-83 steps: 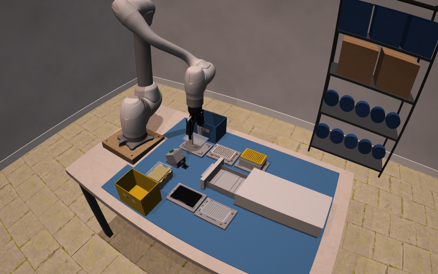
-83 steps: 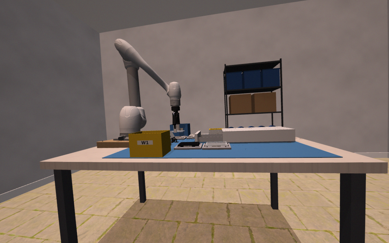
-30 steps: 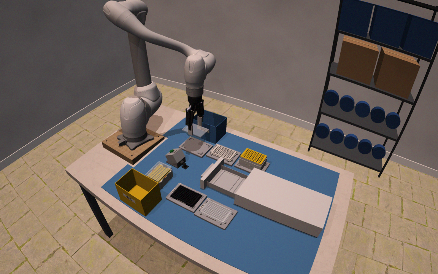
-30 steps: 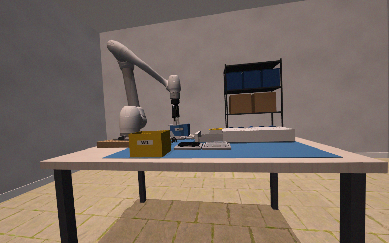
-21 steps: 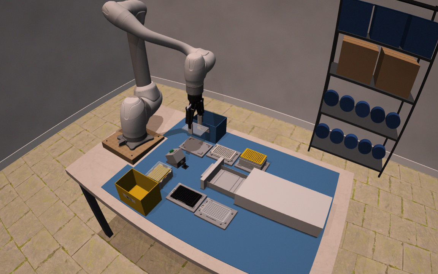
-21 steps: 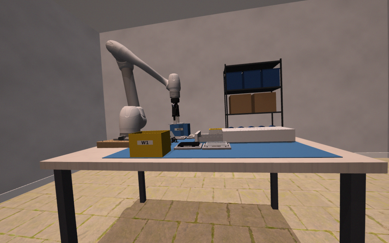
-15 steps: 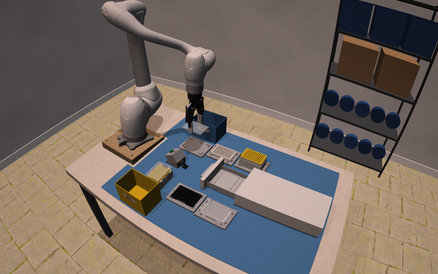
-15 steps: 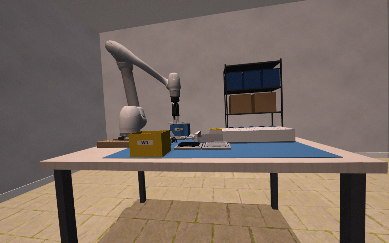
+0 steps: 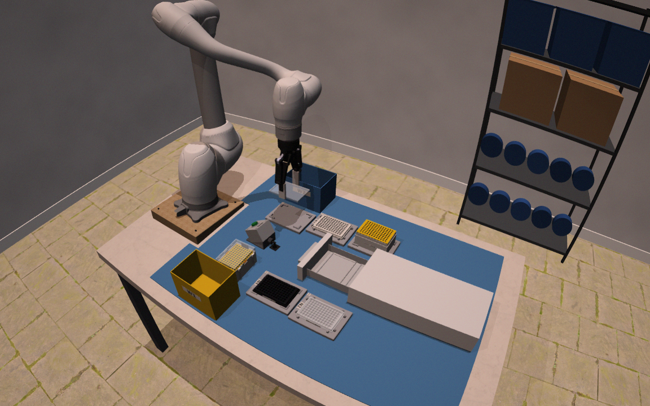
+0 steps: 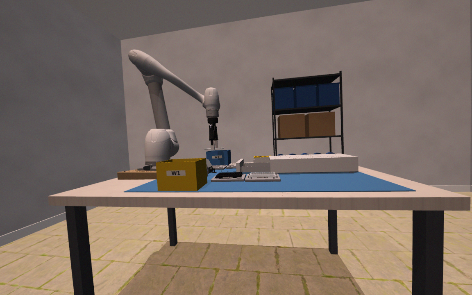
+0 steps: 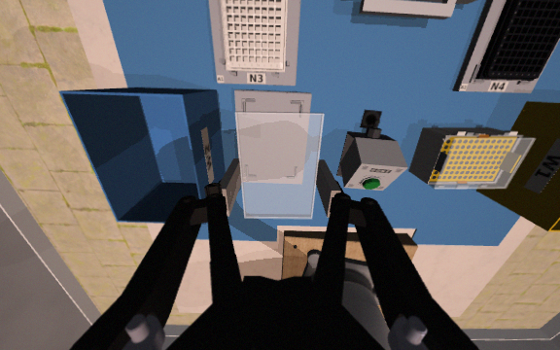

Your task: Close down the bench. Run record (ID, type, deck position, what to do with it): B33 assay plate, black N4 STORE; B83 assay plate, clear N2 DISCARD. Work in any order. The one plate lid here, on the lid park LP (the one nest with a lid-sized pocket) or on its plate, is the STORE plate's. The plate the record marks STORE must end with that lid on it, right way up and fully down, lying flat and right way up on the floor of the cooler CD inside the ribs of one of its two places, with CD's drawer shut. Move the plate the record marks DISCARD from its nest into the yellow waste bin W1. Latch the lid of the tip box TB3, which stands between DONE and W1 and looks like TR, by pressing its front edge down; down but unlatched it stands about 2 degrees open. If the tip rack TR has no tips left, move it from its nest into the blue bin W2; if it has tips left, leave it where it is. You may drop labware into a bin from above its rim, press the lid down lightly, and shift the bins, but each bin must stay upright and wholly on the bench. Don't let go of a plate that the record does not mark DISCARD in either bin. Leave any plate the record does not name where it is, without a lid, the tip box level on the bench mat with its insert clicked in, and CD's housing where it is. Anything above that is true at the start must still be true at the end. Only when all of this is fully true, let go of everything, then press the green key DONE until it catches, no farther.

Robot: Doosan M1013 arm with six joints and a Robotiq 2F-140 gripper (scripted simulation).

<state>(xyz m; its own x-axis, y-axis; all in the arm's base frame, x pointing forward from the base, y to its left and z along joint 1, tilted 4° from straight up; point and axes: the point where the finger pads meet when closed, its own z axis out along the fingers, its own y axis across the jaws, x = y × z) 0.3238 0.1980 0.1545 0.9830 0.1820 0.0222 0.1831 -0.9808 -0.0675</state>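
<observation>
Now: hand 31 cm to the left of the black plate, 22 cm short of it and 15 cm above it. The rest, counted from my hand: lid park LP: 16 cm below, 1 cm to the left, 1 cm behind; then clear plate lid: 2 cm below; then blue bin W2: 16 cm to the left, 13 cm below, 4 cm behind.
</observation>
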